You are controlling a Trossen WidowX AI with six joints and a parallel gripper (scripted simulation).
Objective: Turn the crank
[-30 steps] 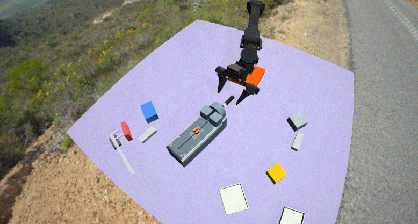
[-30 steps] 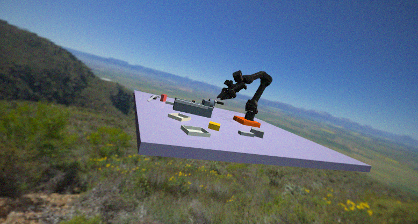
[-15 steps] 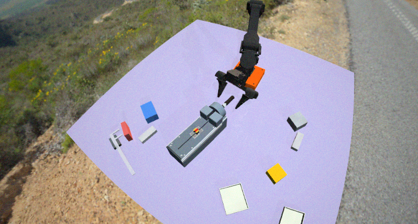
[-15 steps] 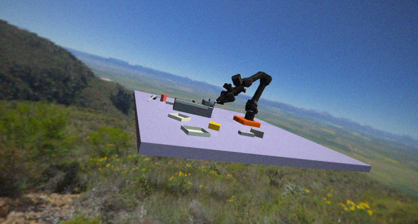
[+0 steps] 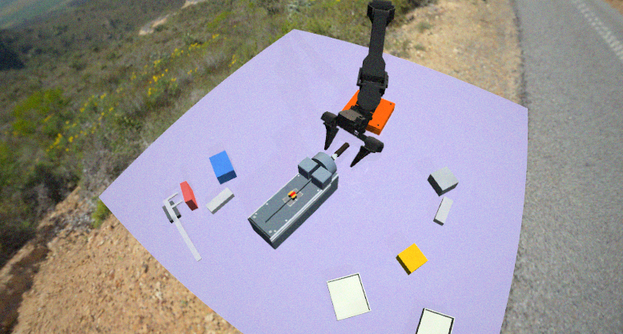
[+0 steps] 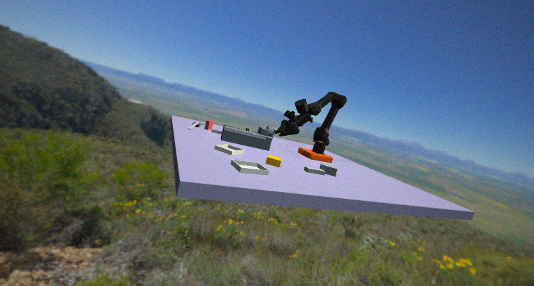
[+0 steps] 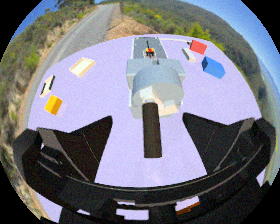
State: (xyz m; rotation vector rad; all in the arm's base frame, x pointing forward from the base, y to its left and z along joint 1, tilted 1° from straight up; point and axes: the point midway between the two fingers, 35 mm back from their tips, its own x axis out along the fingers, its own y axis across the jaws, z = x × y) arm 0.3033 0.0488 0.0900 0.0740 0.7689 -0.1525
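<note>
Now: gripper tip 2 cm below the dark crank handle and 2 cm past it. The rest, counted from my gripper tip: red pointer 16 cm ahead, 4 cm to the right, 1 cm below; yellow block 31 cm to the left, 13 cm ahead, 8 cm below; grey cube 30 cm to the left, 15 cm behind, 8 cm below.
</note>
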